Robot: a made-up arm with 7 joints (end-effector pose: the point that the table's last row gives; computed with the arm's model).
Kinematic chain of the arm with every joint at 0, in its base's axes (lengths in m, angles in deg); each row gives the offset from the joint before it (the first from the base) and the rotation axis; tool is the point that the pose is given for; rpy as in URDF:
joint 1: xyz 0 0 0.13 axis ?
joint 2: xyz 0 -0.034 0.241 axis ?
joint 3: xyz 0 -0.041 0.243 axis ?
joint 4: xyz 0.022 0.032 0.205 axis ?
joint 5: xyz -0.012 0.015 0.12 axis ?
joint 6: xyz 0 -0.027 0.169 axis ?
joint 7: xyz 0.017 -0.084 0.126 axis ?
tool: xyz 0 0 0 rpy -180 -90 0
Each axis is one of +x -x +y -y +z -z.
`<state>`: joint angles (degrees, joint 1 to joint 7).
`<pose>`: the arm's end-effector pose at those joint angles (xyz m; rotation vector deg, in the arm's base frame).
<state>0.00 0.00 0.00 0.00 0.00 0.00 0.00</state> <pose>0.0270 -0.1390 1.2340 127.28 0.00 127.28</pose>
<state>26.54 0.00 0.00 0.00 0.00 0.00 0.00</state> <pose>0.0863 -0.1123 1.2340 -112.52 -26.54 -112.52</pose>
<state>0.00 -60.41 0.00 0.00 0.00 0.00 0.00</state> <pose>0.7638 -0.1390 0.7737 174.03 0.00 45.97</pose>
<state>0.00 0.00 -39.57 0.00 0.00 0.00 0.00</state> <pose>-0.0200 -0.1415 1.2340 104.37 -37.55 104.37</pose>
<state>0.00 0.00 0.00 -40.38 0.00 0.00 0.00</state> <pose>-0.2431 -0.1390 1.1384 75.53 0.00 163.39</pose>
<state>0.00 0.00 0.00 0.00 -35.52 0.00 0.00</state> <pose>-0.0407 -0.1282 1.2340 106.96 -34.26 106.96</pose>
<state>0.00 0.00 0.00 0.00 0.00 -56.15 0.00</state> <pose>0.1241 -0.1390 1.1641 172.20 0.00 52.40</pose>
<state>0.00 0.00 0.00 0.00 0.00 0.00 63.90</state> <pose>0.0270 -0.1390 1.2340 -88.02 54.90 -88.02</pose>
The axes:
joint 1: +z
joint 2: -y
joint 3: +z
joint 4: +y
joint 5: +z
joint 6: -y
joint 7: +x

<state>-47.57 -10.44 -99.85 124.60 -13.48 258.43 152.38</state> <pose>-0.2244 -0.1068 0.6313 -64.95 -9.67 -146.53</pose>
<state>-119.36 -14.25 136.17 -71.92 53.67 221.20 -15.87</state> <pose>-0.2601 -0.0914 0.9559 119.96 61.86 41.56</pose>
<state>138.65 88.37 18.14 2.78 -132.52 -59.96 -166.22</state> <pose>0.6534 -0.4640 0.2546 -14.58 -122.33 -83.72</pose>
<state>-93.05 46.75 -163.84 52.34 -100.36 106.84 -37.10</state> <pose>-0.2751 0.5968 0.7605 -66.02 113.85 116.20</pose>
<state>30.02 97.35 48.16 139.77 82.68 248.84 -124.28</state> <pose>-0.2089 -0.0252 0.2944 35.52 -108.66 75.49</pose>
